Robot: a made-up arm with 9 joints.
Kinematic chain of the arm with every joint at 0, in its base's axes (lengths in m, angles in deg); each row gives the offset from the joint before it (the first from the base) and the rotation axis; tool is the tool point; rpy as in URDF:
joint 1: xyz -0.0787 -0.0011 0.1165 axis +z
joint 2: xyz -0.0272 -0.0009 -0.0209 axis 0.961 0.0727 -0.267
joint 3: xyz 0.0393 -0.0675 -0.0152 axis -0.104 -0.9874 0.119
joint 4: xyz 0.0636 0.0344 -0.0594 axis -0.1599 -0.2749 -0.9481
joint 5: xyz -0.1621 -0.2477 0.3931 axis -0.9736 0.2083 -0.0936
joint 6: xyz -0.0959 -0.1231 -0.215 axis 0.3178 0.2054 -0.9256
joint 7: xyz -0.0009 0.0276 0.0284 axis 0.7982 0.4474 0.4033
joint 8: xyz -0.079 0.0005 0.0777 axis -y
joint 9: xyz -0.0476 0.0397 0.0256 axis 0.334 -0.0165 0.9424
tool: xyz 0.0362 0.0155 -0.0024 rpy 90 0 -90
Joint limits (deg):
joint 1: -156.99..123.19
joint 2: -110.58..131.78
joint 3: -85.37..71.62
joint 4: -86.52..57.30
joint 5: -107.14..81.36
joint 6: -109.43..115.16
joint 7: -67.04..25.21
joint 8: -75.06..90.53
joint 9: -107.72..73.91
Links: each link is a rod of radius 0.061 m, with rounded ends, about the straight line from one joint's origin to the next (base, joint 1, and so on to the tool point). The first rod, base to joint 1, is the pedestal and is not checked.
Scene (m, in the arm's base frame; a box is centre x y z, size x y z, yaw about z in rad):
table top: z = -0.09
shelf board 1: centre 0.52 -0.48 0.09 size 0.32 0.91 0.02 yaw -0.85
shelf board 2: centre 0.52 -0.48 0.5 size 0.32 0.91 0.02 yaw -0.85
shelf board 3: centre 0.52 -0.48 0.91 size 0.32 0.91 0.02 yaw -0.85
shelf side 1: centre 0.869 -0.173 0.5 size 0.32 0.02 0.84 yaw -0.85
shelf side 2: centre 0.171 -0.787 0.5 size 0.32 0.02 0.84 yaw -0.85
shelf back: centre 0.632 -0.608 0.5 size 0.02 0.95 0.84 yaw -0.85
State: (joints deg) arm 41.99 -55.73 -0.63 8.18 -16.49 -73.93 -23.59 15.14 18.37
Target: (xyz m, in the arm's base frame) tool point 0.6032 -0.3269 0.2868
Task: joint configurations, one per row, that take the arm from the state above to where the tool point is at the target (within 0.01 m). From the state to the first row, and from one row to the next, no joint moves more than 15 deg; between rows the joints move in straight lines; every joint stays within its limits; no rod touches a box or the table.
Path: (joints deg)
1: 48.38 -48.73 -4.15 -5.12 -18.29 -78.62 -28.76 16.37 20.11
2: 54.78 -41.74 -7.67 -18.41 -20.08 -83.31 -33.94 17.59 21.84
3: 61.17 -34.74 -11.19 -31.71 -21.88 -88.00 -39.11 18.82 23.58
4: 67.56 -27.75 -14.71 -45.00 -23.68 -92.69 -44.29 20.05 25.31
5: 62.16 -23.06 -16.00 -45.01 -12.15 -94.42 -40.54 19.45 26.06
6: 56.75 -18.36 -17.29 -45.02 -0.62 -96.15 -36.80 18.86 26.82
7: 51.35 -13.67 -18.58 -45.03 10.91 -97.87 -33.05 18.26 27.57
8: 45.95 -8.98 -19.88 -45.04 22.44 -99.60 -29.31 17.67 28.32

